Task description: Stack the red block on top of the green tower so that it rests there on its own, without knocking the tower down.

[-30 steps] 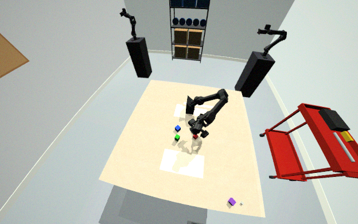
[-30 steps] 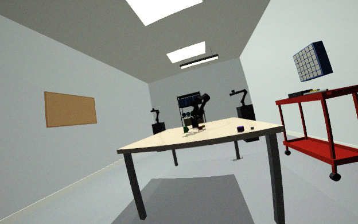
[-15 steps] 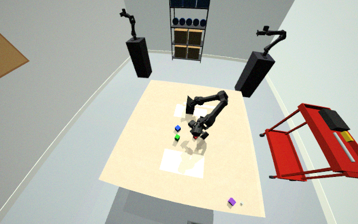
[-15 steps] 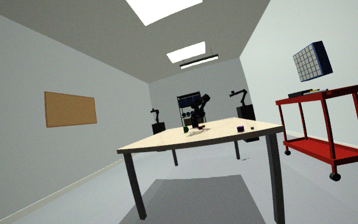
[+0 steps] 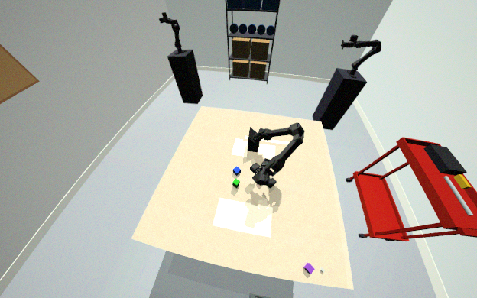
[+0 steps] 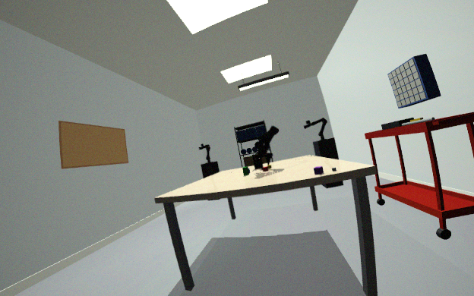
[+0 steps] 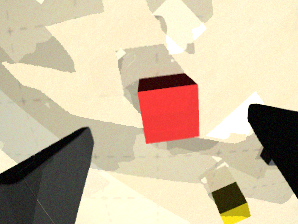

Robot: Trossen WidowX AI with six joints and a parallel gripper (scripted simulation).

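My gripper tip is now 30 mm above the red block. From my gripper tip the other things lie so: blue block (180 mm to the right, 60 mm behind, 30 mm below); small yellow block (140 mm behind, 40 mm to the left, 30 mm below); purple block (470 mm ahead, 310 mm to the left, 30 mm below).
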